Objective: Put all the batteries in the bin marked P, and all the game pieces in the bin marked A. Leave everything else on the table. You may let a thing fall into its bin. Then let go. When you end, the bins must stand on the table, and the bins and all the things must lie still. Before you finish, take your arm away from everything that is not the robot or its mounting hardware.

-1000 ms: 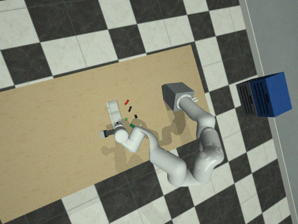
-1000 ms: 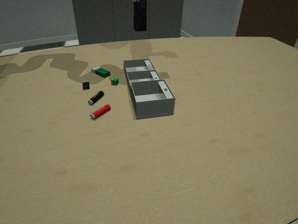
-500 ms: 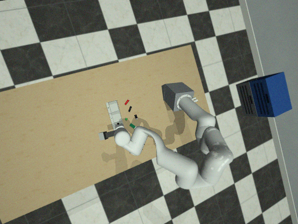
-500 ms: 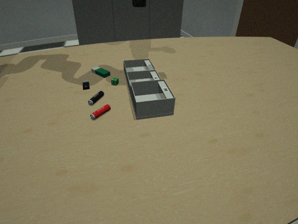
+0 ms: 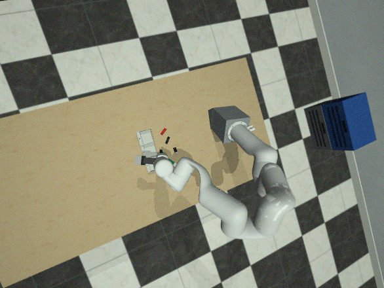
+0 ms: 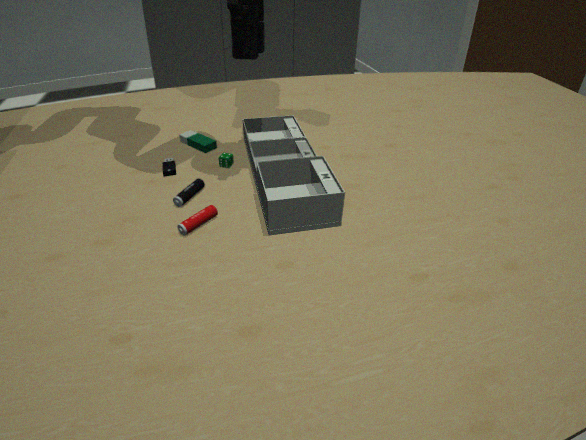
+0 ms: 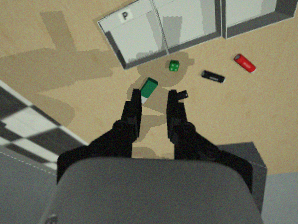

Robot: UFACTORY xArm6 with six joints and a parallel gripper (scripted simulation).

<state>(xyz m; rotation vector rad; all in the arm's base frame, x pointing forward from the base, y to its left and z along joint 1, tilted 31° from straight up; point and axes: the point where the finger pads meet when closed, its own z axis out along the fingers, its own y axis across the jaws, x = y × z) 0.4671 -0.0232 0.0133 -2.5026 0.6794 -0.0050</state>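
Right now my hand is 160 mm above the green die, 40 mm past it and 20 mm to the left of it. From my hand the other things lie so: bin 150 mm below, 70 mm to the right, 30 mm ahead; black USB stick 160 mm below, 130 mm behind; white eraser 160 mm below, 80 mm behind, 70 mm to the left.
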